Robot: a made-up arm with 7 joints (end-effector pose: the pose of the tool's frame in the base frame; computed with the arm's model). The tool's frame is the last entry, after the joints. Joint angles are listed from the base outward.
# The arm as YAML. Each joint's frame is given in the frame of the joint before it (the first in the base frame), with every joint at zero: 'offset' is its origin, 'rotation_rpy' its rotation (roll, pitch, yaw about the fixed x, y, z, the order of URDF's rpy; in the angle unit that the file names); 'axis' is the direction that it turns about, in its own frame. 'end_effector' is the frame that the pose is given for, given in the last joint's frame.
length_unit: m
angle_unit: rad
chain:
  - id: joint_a
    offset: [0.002, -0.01, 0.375]
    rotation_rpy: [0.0, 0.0, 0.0]
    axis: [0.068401, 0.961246, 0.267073]
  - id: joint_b
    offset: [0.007, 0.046, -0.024]
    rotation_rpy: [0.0, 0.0, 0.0]
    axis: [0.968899, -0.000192, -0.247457]
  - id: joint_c
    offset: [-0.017, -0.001, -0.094]
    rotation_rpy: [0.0, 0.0, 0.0]
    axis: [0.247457, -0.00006, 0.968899]
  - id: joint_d
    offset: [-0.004, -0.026, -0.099]
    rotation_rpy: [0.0, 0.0, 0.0]
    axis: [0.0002, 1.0, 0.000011]
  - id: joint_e
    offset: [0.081, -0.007, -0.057]
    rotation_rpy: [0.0, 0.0, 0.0]
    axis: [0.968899, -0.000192, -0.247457]
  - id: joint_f
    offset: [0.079, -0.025, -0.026]
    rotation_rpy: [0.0, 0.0, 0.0]
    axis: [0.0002, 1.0, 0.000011]
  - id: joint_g
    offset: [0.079, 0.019, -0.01]
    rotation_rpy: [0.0, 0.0, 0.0]
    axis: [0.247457, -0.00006, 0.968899]
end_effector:
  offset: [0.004, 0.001, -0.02]
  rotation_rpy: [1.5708, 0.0, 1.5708]
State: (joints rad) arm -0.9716 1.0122 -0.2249 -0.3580 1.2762 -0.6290 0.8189
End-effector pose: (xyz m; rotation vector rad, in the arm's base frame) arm 0.3379 -0.0077 0.3918 -0.1103 -1.8615 1.9157
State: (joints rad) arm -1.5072 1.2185 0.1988 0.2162 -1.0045 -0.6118 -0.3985
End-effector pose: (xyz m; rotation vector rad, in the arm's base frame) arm 0.2437 0.1751 0.6588 -0.1804 -0.7302 1.4651
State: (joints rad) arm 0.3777 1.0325 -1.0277 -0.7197 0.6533 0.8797 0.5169
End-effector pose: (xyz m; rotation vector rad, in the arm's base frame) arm -0.0211 0.0404 0.0689 2.4300 -0.0798 1.3343
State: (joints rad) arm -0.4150 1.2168 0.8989 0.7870 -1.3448 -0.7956 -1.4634
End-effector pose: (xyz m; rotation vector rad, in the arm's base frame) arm 0.1773 0.4152 0.3794 0.6140 -0.4328 1.8061
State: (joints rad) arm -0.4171 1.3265 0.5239 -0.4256 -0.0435 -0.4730 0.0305
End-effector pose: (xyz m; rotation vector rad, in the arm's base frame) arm 0.2699 0.1208 0.4629 0.7253 -1.0393 2.0455
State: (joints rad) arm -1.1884 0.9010 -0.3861 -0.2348 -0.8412 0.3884 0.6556
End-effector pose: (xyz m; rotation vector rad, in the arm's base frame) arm 0.3880 -0.0292 0.4067 0.7890 0.5751 1.5667
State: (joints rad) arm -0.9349 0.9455 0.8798 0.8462 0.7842 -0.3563 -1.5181
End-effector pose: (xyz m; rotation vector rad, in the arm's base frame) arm 0.3420 0.3480 0.3469 2.1881 0.4453 1.0196
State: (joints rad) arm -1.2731 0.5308 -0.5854 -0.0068 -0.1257 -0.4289 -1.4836
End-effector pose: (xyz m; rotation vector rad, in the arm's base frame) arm 0.3473 -0.1371 0.3900 1.4796 -1.6039 0.2264
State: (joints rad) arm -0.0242 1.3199 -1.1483 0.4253 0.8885 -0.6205 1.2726
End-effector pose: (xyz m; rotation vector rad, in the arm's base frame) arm -0.0075 0.2696 0.0353 1.8039 -0.6337 1.1160
